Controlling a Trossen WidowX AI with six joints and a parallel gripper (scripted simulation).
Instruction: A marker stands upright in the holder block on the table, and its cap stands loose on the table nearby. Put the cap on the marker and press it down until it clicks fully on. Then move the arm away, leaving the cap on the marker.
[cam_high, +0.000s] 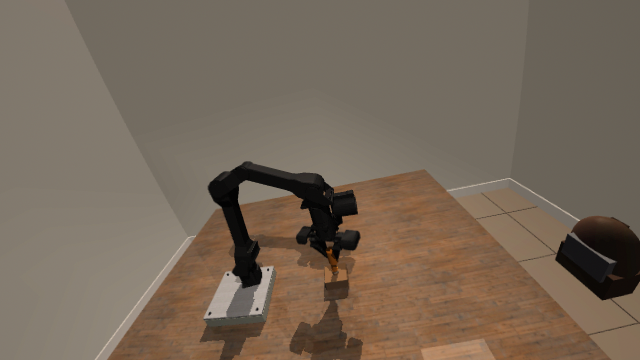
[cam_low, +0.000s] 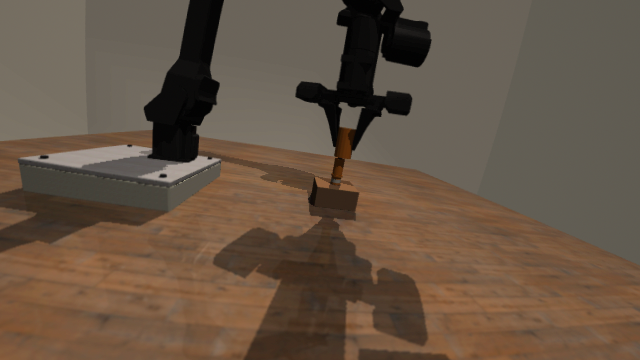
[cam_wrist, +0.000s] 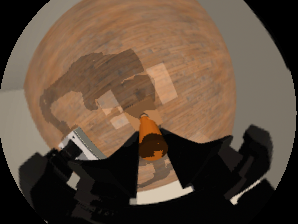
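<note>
Right now the wooden holder block is 80 mm below my gripper tip. From my gripper tip the other things lie so: orange cap 10 mm above.
</note>
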